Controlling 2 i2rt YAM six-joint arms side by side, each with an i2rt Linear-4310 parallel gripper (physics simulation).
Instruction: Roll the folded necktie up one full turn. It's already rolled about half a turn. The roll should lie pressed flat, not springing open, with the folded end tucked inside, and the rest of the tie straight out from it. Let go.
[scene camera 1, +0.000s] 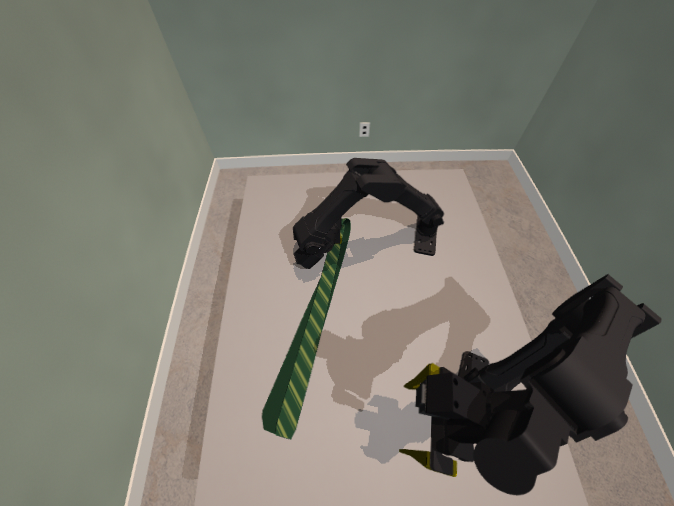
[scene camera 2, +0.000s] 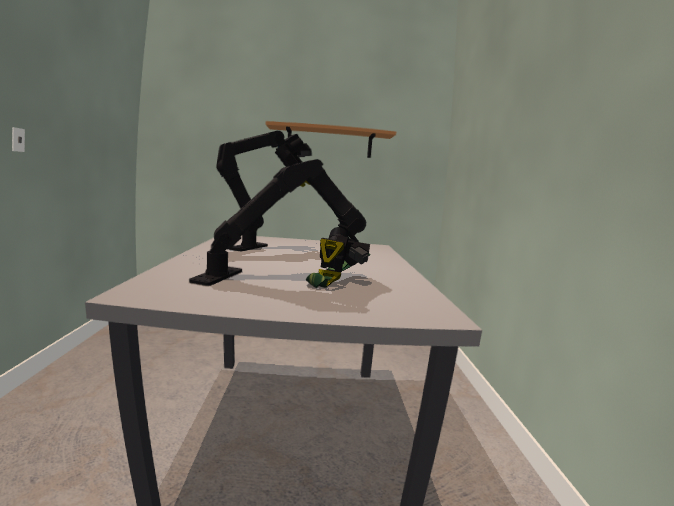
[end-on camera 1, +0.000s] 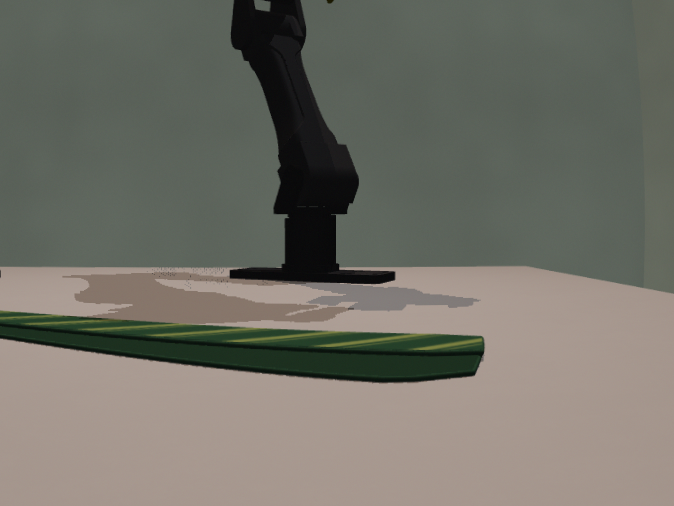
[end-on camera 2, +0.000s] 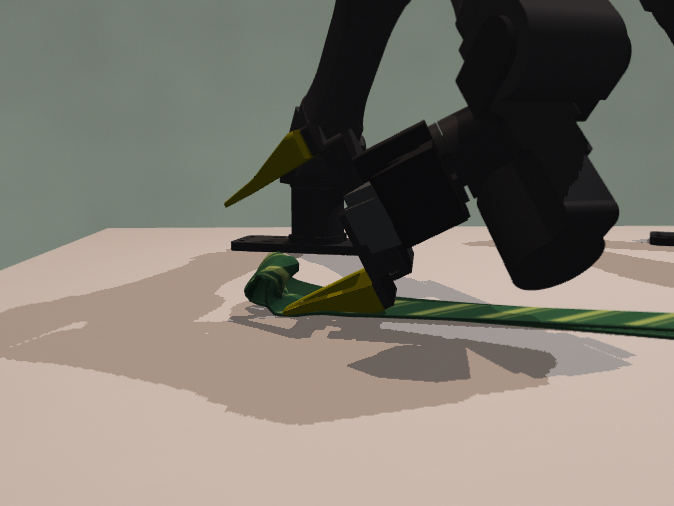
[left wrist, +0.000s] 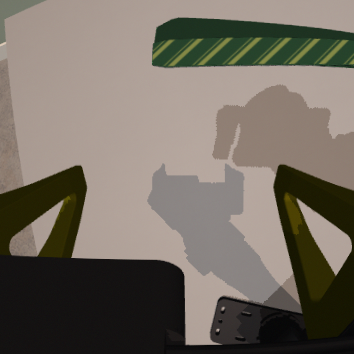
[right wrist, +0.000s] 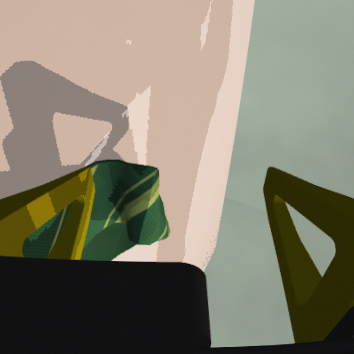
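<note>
The green striped necktie lies extended on the table. Its far end in scene camera 1 is curled up into a loose, crumpled loop, standing raised rather than flat. Whether the folded end is tucked inside cannot be told. My right gripper is open around the curl's area. Its lower finger is down at the tie, with the tip at the curl's base; its upper finger is in the air. My left gripper is open and empty, above the table, away from the tie.
The pale table carries both arms' bases. The right forearm and wrist hang over the curled end. A wooden shelf is on the wall beyond the table. Arm shadows fall across the tabletop.
</note>
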